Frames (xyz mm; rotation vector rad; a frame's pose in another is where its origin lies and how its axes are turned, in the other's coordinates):
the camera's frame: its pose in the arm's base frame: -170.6 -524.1 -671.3 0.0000 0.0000 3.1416
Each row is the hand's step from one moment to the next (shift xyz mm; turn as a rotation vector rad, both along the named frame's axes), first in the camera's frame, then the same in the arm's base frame.
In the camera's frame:
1: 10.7 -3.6 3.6 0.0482 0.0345 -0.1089
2: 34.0 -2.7 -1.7 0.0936 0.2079 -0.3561
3: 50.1 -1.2 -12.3 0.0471 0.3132 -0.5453
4: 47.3 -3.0 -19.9 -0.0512 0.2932 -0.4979
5: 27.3 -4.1 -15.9 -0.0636 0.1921 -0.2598
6: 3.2 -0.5 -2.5 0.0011 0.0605 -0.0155
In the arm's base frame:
1: -10.7 3.6 3.6 -0.0482 -0.0345 -0.1089
2: -34.0 2.7 -1.7 -0.0936 -0.2079 -0.3561
3: -50.1 1.2 -12.3 -0.0471 -0.3132 -0.5453
4: -47.3 3.0 -19.9 0.0512 -0.2932 -0.4979
5: -27.3 4.1 -15.9 0.0636 -0.1921 -0.2598
6: -3.2 0.5 -2.5 -0.0011 -0.0605 -0.0155

